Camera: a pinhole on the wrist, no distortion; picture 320 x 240 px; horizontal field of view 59.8 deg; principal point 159.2 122.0 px. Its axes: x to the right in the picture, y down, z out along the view. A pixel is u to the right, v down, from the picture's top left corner.
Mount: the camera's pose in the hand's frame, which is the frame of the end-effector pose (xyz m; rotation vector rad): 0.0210 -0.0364 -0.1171 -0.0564 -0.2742 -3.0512
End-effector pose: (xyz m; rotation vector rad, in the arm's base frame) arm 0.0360 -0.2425 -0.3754 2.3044 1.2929 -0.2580
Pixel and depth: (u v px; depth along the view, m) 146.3 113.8 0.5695
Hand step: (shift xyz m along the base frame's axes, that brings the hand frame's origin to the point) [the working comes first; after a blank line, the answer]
In the camera's frame: -0.0264 -0.0168 0.5695

0.1347 -0.2069 -0.3777
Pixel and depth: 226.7 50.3 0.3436
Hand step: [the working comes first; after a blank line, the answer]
In the camera's frame: 0.0834 -0.0885 0.3436

0.0720 -0.1940 -0.1244
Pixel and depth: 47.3 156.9 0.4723
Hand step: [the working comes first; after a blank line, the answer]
In the camera's frame: -0.1899 0.0592 0.4723

0.1503 -0.0029 -0.3899
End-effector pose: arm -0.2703 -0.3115 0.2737 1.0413 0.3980 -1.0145
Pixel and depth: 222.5 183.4 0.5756
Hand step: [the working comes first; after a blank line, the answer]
In the camera's frame: 0.1309 0.1270 0.5756

-0.1808 -0.3758 0.2548
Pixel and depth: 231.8 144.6 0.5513
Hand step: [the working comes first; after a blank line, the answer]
In the camera's frame: 0.1438 0.0448 0.5513

-0.1211 -0.3236 0.2899
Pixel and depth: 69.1 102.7 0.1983
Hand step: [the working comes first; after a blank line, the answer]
In the camera's frame: -0.0642 -0.0138 0.1983

0.0480 -0.1049 -0.0182
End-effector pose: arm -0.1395 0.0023 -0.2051 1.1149 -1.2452 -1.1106
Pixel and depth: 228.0 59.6 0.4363
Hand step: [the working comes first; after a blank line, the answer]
In the camera's frame: 0.1079 -0.0978 0.4363

-0.2992 0.0925 0.1227
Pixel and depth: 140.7 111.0 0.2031
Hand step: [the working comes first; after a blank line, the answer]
In the camera's frame: -0.0135 -0.0080 0.2031

-0.0798 -0.0396 0.0149
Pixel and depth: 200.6 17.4 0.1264
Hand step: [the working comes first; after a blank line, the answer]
In the camera's frame: 0.0188 -0.0475 0.1264

0.0008 0.0018 0.0315
